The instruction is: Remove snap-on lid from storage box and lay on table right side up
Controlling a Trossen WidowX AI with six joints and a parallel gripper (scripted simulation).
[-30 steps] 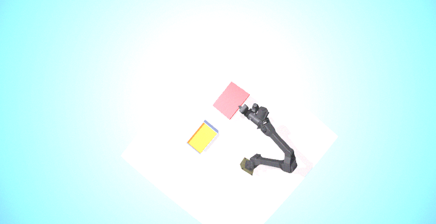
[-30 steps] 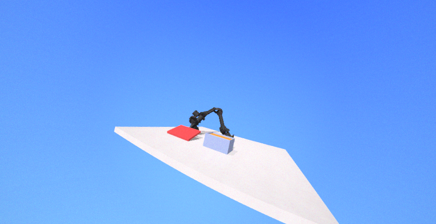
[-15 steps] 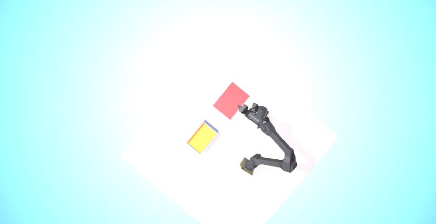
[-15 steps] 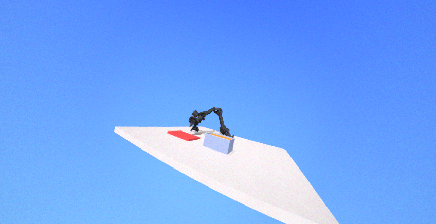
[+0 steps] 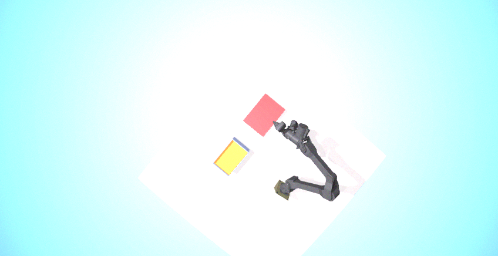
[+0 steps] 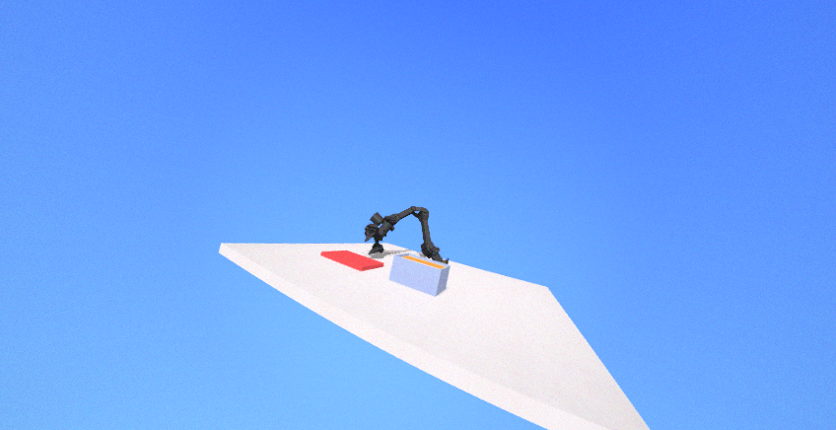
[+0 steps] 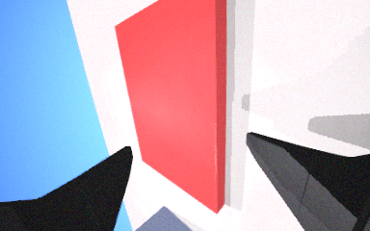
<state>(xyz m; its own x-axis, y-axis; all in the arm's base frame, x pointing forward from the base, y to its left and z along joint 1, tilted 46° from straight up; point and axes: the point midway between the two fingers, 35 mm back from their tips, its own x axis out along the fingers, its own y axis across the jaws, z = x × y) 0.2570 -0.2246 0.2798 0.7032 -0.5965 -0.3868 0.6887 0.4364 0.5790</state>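
The red lid is 90 mm ahead of my gripper tip, 50 mm below it and 10 mm to the right of it. From my gripper tip the other things lie so: storage box: 330 mm to the left, 150 mm ahead, 10 mm below.
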